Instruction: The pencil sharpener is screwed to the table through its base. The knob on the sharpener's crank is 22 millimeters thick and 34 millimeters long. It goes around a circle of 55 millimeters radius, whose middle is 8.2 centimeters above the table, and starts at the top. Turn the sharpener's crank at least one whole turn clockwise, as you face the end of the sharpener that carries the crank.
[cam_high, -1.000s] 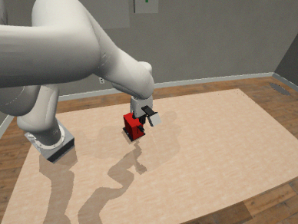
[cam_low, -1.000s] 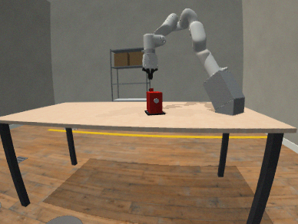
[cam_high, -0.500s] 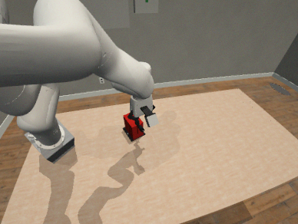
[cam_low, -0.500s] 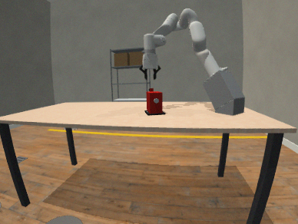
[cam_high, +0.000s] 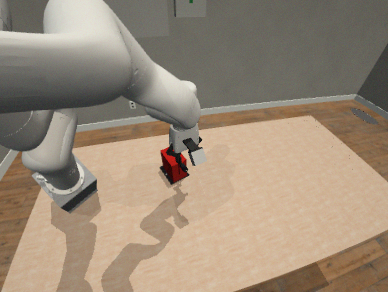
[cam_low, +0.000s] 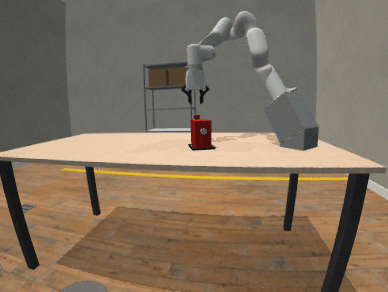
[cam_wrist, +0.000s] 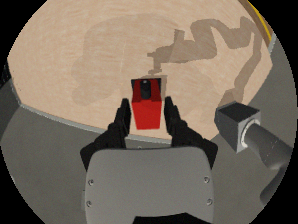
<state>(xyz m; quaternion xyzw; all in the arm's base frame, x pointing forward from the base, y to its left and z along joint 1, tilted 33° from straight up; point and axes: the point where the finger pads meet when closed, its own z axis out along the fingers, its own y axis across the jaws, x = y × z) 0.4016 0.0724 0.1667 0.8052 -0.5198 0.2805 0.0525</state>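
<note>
The crank knob is 9 cm below my hand and 2 cm to the left of it.
</note>
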